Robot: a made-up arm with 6 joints.
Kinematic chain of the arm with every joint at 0, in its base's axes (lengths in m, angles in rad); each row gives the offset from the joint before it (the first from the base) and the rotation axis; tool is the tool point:
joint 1: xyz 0 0 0.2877 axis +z
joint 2: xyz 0 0 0 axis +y
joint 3: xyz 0 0 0.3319 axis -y
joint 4: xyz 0 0 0 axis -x
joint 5: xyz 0.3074 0 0 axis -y
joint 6: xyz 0 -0.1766 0 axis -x
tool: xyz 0 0 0
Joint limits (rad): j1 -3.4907..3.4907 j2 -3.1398..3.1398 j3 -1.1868..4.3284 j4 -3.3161..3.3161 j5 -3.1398..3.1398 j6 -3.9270..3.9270
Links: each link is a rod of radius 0.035 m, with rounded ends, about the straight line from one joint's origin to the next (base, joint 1, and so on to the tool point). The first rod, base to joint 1, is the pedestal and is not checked.
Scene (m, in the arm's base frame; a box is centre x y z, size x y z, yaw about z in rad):
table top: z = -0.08
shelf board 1: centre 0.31 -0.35 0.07 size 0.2 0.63 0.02 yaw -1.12
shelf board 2: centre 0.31 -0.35 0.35 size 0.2 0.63 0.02 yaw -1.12
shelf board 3: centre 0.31 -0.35 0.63 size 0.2 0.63 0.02 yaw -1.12
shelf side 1: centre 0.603 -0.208 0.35 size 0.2 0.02 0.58 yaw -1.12
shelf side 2: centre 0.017 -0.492 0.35 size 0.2 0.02 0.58 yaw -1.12
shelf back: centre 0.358 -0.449 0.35 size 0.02 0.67 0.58 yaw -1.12
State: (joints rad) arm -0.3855 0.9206 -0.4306 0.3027 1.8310 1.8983
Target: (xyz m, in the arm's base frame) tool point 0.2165 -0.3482 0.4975
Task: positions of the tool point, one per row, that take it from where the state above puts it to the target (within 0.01 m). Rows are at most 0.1 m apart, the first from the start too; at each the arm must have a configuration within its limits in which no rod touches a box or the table.
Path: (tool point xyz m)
1: 0.2780 -0.2240 0.1849
2: 0.2470 -0.1656 0.1848
3: 0.2078 -0.1281 0.2001
4: 0.2291 -0.1363 0.2503
5: 0.2343 -0.1481 0.3107
6: 0.2198 -0.1603 0.3763
7: 0.1844 -0.1685 0.4407
8: 0.1296 -0.1687 0.4975
9: 0.1692 -0.2115 0.5185
10: 0.2013 -0.2726 0.5188
11: 0.2165 -0.3482 0.4975

